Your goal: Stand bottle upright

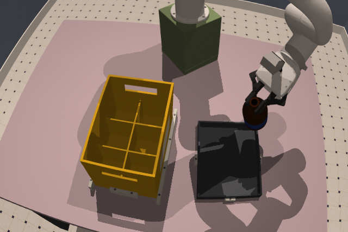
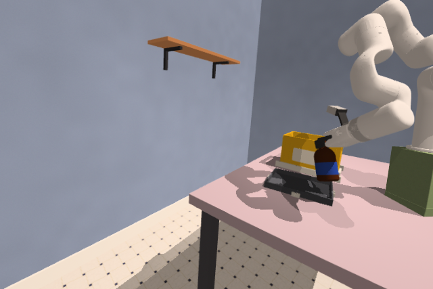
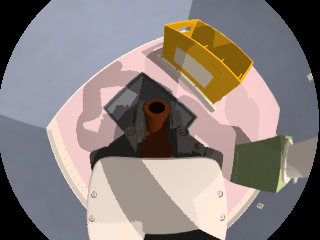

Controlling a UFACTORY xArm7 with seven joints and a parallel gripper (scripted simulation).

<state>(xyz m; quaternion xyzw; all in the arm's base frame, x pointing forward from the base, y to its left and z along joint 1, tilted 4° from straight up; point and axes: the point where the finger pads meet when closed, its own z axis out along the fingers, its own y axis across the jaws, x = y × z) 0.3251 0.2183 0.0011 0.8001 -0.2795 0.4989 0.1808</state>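
Now: the brown bottle 50 mm below my hand, 20 mm behind it and 10 mm to the left of it. From my hand the other things lie so: dark tray: 200 mm below, 70 mm ahead, 30 mm to the right; then yellow crate: 310 mm to the right, 120 mm below, 90 mm ahead.
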